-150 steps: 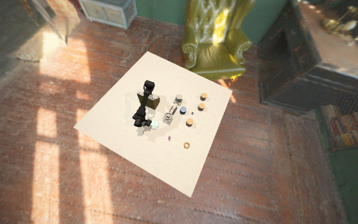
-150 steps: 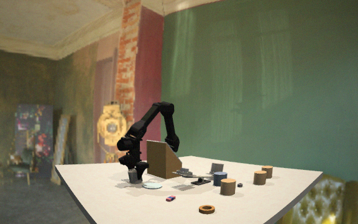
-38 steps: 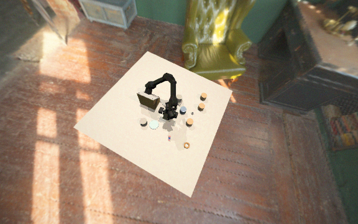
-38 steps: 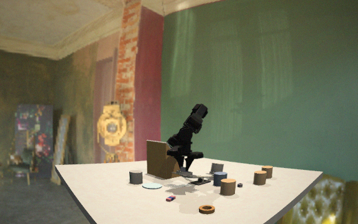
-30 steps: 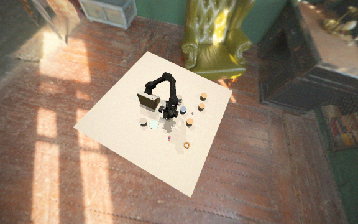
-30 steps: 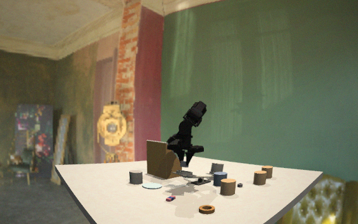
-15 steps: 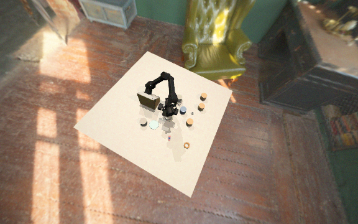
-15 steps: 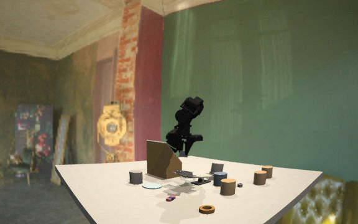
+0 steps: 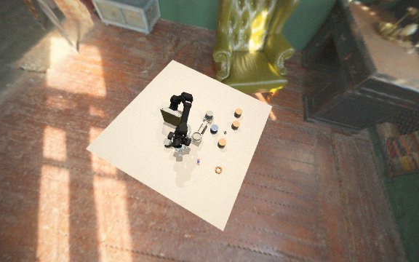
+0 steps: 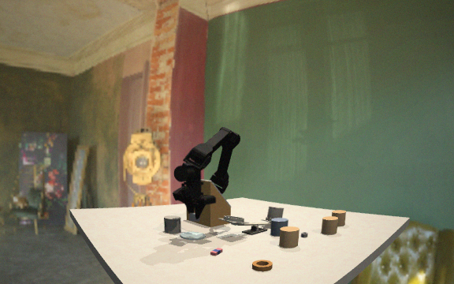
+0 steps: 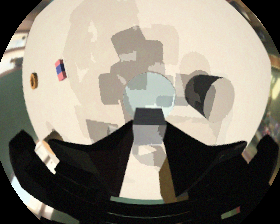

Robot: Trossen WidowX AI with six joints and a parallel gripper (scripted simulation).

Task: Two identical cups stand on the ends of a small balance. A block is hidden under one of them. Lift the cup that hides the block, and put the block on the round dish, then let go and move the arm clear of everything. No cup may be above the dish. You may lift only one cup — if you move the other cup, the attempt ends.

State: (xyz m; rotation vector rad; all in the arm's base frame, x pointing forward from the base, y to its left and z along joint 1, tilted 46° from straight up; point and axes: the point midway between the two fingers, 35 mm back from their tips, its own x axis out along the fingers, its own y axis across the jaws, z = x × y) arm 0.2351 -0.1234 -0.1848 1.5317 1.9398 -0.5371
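Now: gripper tip 70 mm above the round dish and 10 mm to the left of it. Round my gripper tip: red-and-blue piece (220 mm ahead, 70 mm below, 40 mm to the right); orange ring (400 mm ahead, 70 mm below, 10 mm to the right); blue cylinder (310 mm to the left, 170 mm ahead, 40 mm below).
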